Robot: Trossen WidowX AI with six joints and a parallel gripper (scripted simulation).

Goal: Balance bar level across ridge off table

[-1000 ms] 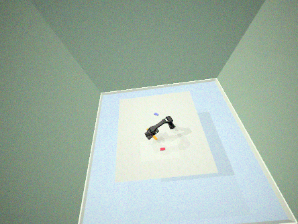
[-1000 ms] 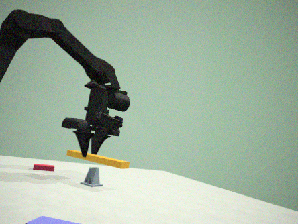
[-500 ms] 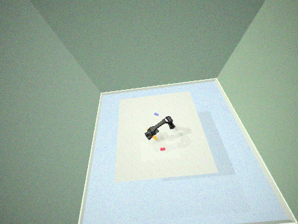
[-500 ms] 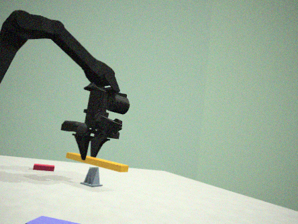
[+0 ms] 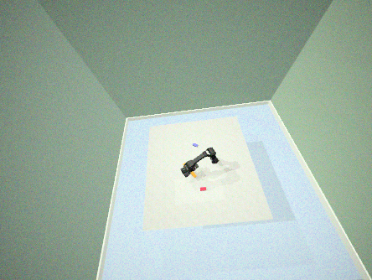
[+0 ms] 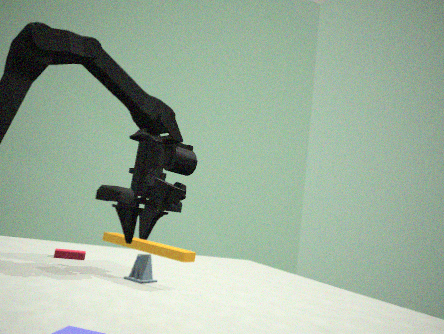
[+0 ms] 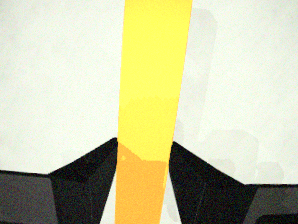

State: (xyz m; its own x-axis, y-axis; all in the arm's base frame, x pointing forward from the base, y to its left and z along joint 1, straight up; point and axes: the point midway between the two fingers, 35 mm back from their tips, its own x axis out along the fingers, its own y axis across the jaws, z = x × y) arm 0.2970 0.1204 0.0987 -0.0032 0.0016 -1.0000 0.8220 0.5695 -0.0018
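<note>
Now: the orange bar 2 cm ahead of my gripper tip and 2 cm to the right of it. From my gripper tip the other things lie so: red block: 11 cm behind, 19 cm to the left, 6 cm below; then purple block: 9 cm behind, 37 cm to the right, 6 cm below.
</note>
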